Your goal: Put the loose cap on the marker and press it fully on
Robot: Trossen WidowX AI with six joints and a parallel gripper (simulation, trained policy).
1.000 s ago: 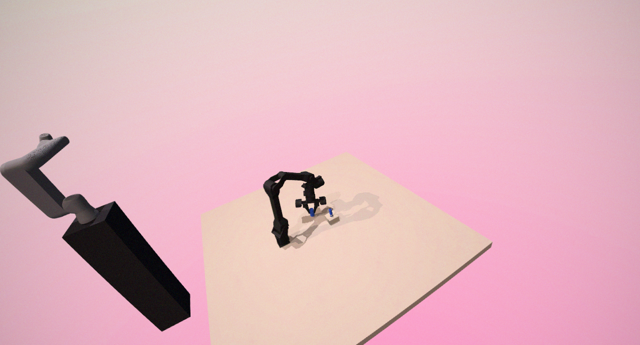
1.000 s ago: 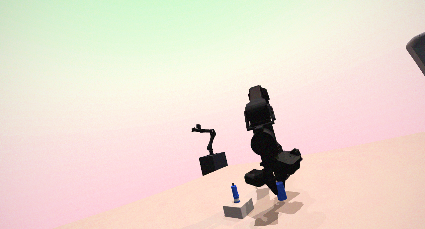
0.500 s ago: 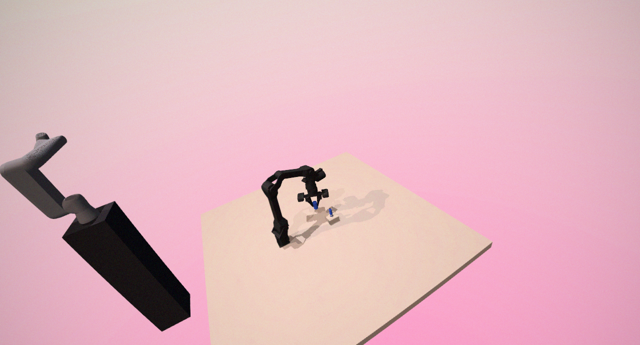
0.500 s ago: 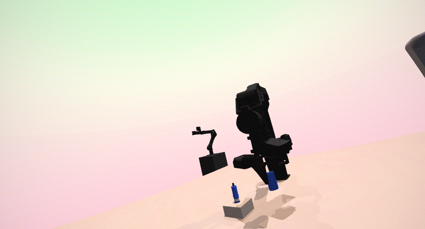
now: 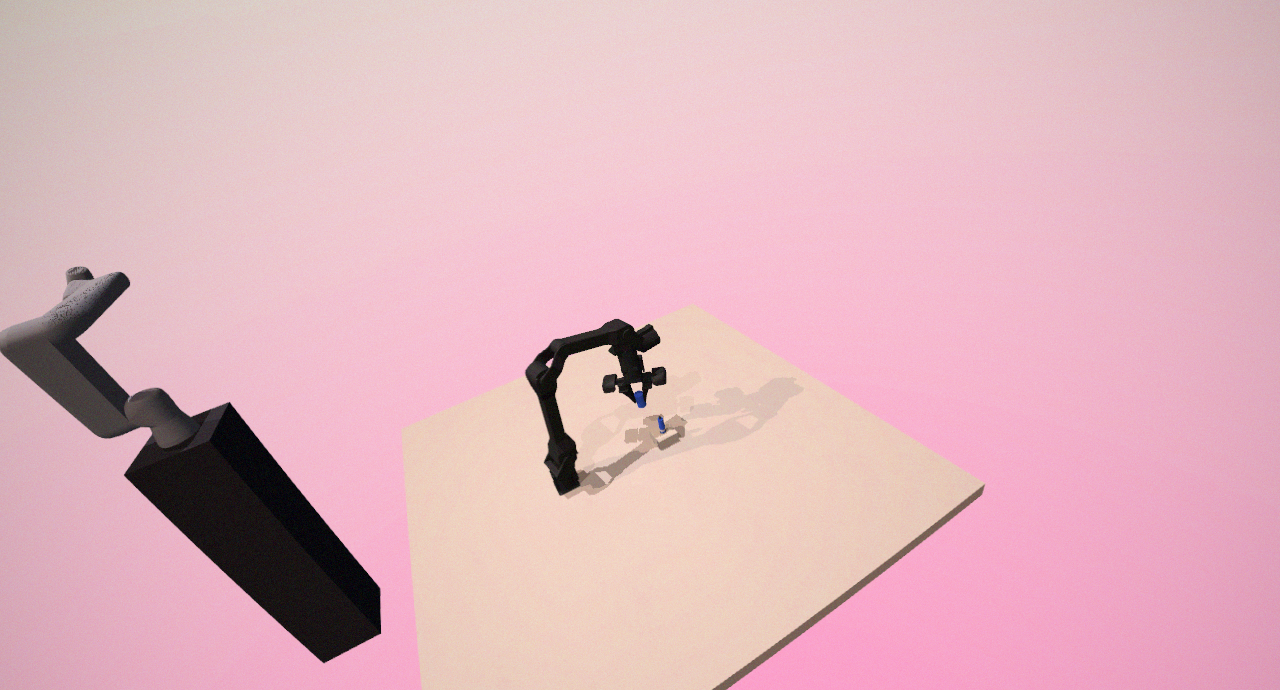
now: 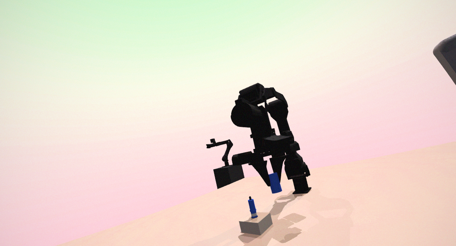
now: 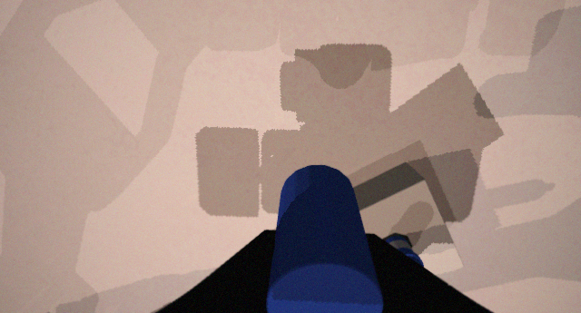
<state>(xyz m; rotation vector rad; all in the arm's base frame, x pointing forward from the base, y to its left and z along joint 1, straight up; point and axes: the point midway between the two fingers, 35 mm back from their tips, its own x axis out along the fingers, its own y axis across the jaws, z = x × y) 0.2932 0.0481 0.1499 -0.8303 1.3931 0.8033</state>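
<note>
Now: gripper tip 70 mm to the left of the blue marker, 50 mm above it and 20 mm short of it. Also, from my gripper tip: blue cap (10 mm above); then holder block (100 mm below, 70 mm to the right, 20 mm ahead).
</note>
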